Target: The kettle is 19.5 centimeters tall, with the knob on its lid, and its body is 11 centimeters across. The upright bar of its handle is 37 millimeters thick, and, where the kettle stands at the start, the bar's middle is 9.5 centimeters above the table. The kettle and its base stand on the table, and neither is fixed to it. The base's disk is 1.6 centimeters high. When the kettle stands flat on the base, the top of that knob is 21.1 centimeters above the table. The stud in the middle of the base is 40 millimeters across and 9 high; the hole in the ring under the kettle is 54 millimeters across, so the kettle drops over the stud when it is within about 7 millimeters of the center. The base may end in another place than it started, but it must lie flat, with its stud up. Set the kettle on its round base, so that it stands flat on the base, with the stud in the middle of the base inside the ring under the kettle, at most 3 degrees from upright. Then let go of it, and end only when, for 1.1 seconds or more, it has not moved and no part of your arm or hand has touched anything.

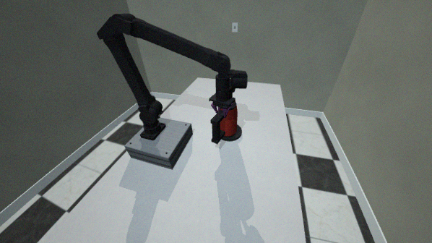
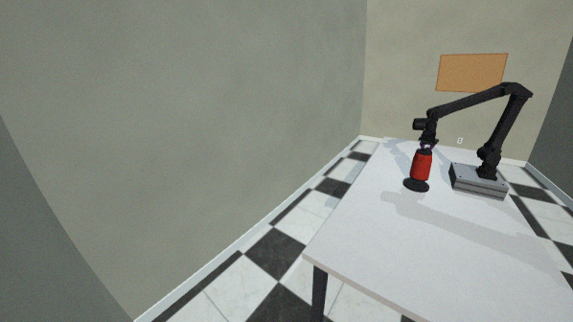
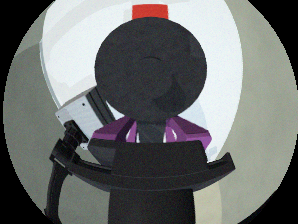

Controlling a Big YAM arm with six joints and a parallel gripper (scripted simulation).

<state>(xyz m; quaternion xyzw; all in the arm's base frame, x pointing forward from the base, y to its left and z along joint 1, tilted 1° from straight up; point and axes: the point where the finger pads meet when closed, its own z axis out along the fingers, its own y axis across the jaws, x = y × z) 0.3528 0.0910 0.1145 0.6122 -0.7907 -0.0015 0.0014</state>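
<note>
My gripper is now 50 mm above the red kettle, 30 mm to the right of it and 10 mm short of it. The rest, counted from my hand: round black base 180 mm below, 100 mm to the left, 20 mm ahead.
</note>
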